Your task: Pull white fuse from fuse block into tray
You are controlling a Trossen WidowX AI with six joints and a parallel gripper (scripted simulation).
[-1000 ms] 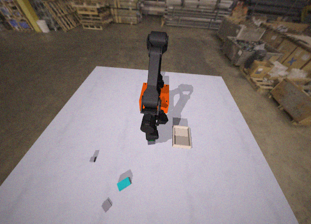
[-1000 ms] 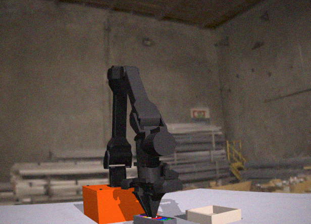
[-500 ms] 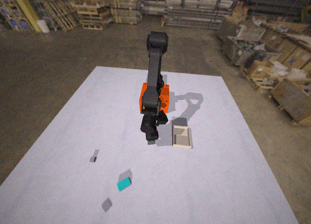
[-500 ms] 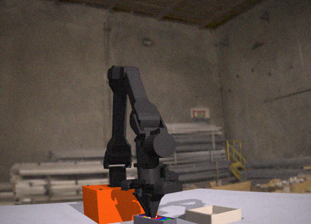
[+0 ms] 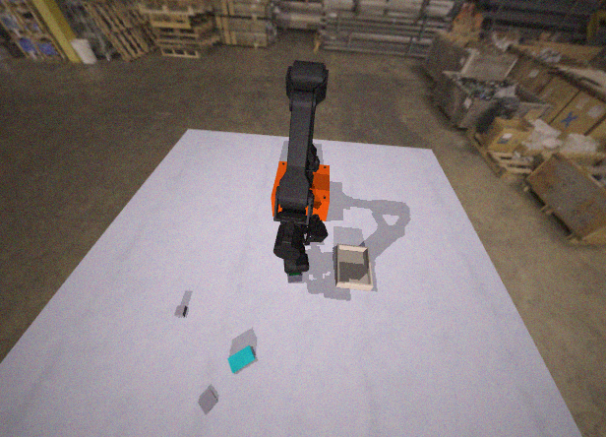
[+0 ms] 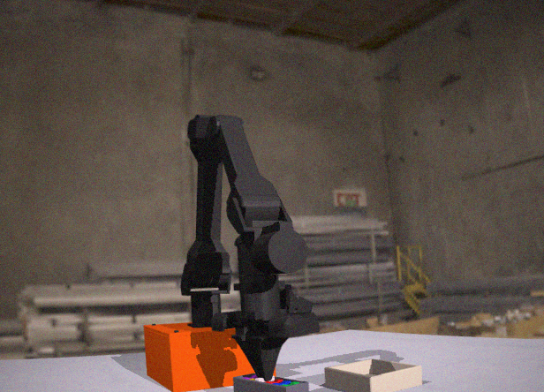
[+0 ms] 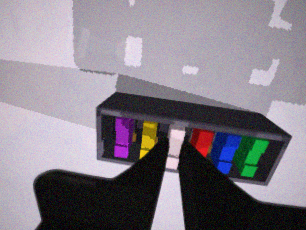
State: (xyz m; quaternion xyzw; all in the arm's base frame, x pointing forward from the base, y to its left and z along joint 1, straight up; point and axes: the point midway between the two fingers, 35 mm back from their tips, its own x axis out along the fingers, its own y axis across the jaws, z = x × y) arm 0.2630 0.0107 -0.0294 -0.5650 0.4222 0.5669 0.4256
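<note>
The yellow fuse lies 2 cm behind my gripper tip, 1 cm to the right of it and 1 cm below it. The rest, counted from my gripper tip: white fuse (1 cm below); then blue fuse (4 cm ahead, 1 cm to the left, 1 cm below); then red fuse (2 cm ahead, 1 cm below).
</note>
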